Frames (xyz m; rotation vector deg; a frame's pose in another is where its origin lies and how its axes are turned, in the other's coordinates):
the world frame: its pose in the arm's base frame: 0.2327 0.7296 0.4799 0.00 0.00 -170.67
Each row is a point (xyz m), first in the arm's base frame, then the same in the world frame.
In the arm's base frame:
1: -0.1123 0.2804 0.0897
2: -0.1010 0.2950 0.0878
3: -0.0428 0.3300 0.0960
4: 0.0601 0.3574 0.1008
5: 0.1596 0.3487 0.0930
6: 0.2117 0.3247 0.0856
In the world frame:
1: 0.4133 0.3873 -0.3902
2: 0.3997 0.3748 -0.3921
3: 0.3366 0.3496 -0.3839
4: 0.2307 0.3393 -0.3791
5: 0.1339 0.3640 -0.3869
6: 0.0864 0.3961 -0.3943

